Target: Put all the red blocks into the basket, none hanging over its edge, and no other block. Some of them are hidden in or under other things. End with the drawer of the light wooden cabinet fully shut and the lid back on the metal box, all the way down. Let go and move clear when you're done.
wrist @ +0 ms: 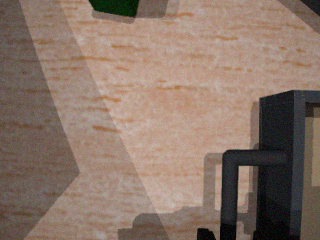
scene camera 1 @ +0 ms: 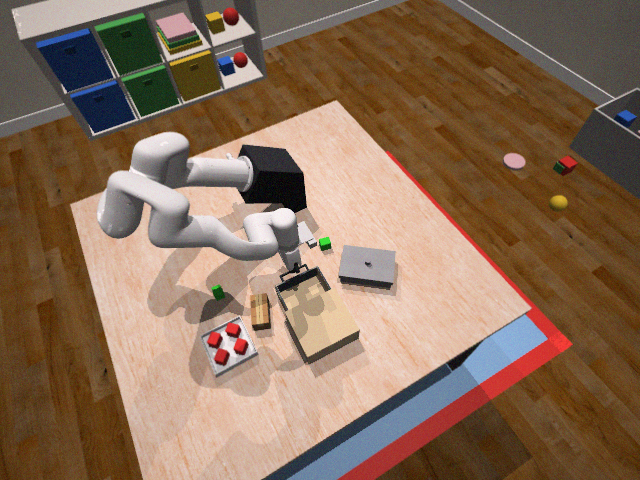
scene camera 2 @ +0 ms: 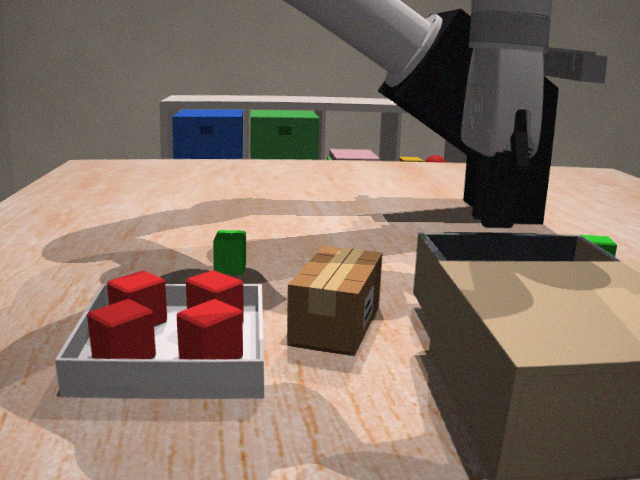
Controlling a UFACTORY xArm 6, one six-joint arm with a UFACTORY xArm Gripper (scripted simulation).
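Labels:
There is a grey basket that I can see in scene camera 1 and in scene camera 2, while in the wrist view it is out of frame. On the grey basket [scene camera 2: 165,376] and [scene camera 1: 238,363] are the same spot. A grey lid shows in scene camera 1 [373,265], though in the wrist view the lid is out of frame, and in scene camera 2 the lid is out of frame too.

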